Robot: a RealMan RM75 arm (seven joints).
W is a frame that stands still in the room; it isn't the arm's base.
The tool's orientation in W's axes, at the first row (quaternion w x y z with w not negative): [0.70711, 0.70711, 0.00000, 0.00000]
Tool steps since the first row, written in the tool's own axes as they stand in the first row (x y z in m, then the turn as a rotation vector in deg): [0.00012, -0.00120, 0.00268, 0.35, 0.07, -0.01]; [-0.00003, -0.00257, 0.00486, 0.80, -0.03, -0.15]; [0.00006, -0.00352, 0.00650, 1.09, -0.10, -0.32]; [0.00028, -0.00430, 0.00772, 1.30, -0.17, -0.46]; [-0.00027, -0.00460, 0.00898, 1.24, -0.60, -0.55]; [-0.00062, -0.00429, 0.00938, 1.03, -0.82, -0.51]
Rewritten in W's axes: [0.00012, -0.00268, -0.00120, 0.35, 0.01, 0.07]; [-0.00003, -0.00486, -0.00257, 0.80, 0.15, -0.03]; [0.00006, -0.00650, -0.00352, 1.09, 0.32, -0.10]; [0.00028, -0.00772, -0.00430, 1.30, 0.46, -0.17]; [-0.00027, -0.00898, -0.00460, 1.24, 0.55, -0.60]; [-0.00062, -0.00938, -0.00429, 1.03, 0.51, -0.82]
